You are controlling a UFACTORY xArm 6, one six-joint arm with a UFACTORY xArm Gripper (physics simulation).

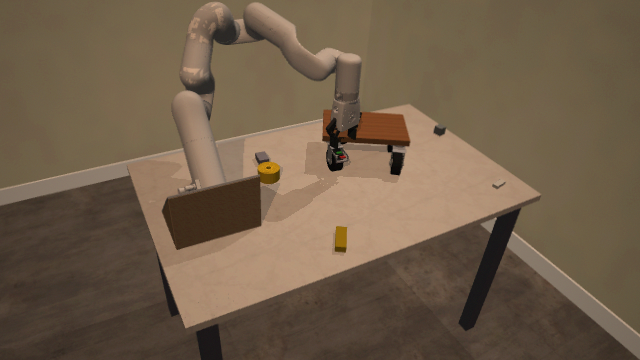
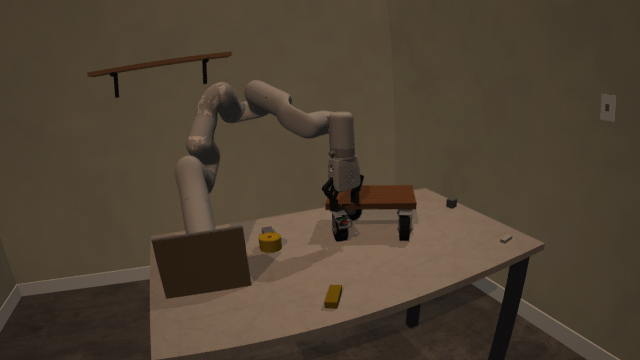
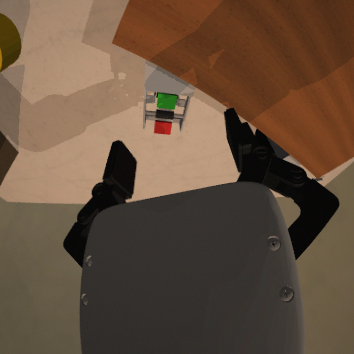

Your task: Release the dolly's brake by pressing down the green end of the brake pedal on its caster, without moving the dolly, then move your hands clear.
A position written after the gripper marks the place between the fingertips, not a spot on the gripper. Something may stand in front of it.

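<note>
The gripper [image 1: 342, 142] can be seen in that image, while image 2 shows the gripper [image 2: 344, 207] as well and image 3 has the gripper [image 3: 174, 136]. A dolly [image 1: 387, 129] shares the scene; the same dolly [image 2: 401, 197] is visible in image 2, and image 3 shows the dolly [image 3: 280, 73] too.
</note>
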